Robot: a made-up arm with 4 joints.
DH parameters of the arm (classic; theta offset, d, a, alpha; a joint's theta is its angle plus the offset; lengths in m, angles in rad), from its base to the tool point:
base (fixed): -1.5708 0.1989 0 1.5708
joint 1: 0 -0.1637 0.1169 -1.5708
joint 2: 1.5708 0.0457 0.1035 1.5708
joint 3: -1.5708 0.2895 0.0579 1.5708
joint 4: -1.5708 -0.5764 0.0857 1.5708
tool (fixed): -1.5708 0.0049 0 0
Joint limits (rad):
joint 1: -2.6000..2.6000
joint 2: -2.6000..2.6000
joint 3: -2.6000..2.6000
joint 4: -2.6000..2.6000
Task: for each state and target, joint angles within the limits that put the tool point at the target. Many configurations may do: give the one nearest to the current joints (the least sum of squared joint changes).
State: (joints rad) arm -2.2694 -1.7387 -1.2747 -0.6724
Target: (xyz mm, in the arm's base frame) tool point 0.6 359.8 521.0
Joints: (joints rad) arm -2.1225 -1.8795 -1.9927 -0.5068
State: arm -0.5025 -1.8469 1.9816 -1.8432
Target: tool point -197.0 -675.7 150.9
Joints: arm -1.1789 -1.7275 1.2994 -1.9699
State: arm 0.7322 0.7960 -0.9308 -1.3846
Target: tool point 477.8 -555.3 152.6
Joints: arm 1.1494 0.7508 -1.4738 -1.2120
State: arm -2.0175 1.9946 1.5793 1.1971
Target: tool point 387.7 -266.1 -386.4
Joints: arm -2.3712 1.4852 2.0955 0.8892
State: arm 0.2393 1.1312 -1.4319 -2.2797
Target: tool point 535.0 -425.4 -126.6
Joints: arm 0.7566 1.2319 -1.5055 -2.1408
